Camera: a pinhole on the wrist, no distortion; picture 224 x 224 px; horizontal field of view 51.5 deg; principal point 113.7 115.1 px. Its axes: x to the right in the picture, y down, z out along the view. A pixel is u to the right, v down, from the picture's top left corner.
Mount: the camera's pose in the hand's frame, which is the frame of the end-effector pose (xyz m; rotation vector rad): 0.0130 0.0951 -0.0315 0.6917 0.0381 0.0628
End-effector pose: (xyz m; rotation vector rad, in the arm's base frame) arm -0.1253 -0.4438 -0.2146 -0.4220 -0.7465 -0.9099
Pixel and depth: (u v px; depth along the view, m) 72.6 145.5 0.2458
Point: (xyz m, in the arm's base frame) -0.2365 -0.3454 -0.1058
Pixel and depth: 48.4 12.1 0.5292
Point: -0.6119 -0.4921 -0.1202
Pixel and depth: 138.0 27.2 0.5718
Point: -0.5446 -0.5814 0.0620
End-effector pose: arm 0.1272 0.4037 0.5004 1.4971 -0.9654 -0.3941
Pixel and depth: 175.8 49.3 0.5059
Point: 0.1506 0.0615 0.1958
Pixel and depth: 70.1 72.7 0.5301
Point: -0.0276 0.2050 0.1211
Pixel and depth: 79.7 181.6 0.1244
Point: 0.0492 0.3509 0.5231
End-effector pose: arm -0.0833 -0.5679 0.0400 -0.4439 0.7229 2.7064
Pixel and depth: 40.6 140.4 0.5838
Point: 0.0325 -0.1578 0.3693
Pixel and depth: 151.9 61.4 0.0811
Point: -0.1270 -0.5763 0.0567
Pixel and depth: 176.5 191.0 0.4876
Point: -0.2975 -0.2330 0.3098
